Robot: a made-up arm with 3 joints. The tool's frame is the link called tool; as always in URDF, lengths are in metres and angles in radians.
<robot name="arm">
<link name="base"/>
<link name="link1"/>
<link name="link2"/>
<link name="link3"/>
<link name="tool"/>
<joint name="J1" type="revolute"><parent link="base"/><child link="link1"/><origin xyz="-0.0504 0.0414 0.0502" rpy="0.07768 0.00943 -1.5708"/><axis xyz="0 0 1"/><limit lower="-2.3" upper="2.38" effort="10" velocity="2.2"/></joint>
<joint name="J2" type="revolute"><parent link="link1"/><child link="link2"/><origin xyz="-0.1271 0.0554 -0.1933" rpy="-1.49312 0 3.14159"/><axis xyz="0 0 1"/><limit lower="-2.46" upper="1.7" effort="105" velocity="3.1"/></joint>
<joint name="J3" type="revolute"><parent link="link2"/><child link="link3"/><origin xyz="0.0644 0.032 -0.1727" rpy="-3.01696 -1.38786 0"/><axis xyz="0 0 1"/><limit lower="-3.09" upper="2.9" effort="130" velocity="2"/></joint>
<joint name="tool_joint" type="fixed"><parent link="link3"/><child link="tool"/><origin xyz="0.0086 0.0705 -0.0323" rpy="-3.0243 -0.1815 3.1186"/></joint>
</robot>
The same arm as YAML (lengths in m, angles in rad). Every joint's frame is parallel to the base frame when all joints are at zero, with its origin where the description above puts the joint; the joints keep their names.
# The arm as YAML. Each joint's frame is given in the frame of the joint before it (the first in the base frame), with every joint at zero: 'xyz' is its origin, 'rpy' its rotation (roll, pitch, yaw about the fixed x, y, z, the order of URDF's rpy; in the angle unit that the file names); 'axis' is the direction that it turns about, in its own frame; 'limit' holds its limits. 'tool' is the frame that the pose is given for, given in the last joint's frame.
units:
  length: m
  angle: rad
joints:
  - name: J1
    type: revolute
    origin:
      xyz: [-0.0504, 0.0414, 0.0502]
      rpy: [0.0, 0.0, 0.0]
    axis: [-0.077603, -0.0094, 0.99694]
    limit:
      lower: -2.3
      upper: 2.38
  - name: J2
    type: revolute
    origin:
      xyz: [0.0702, 0.1289, -0.1872]
      rpy: [0.0, 0.0, 0.0]
    axis: [-1.0, 0.0, 0.0]
    limit:
      lower: -2.46
      upper: 1.7
  - name: J3
    type: revolute
    origin:
      xyz: [0.1727, 0.0647, -0.0314]
      rpy: [0.0, 0.0, 0.0]
    axis: [0.180503, 0.976816, -0.115102]
    limit:
      lower: -3.09
      upper: 2.9
tool:
  origin:
    xyz: [-0.0127, -0.022, 0.0738]
    rpy: [1.5708, 0.0, 0.0]

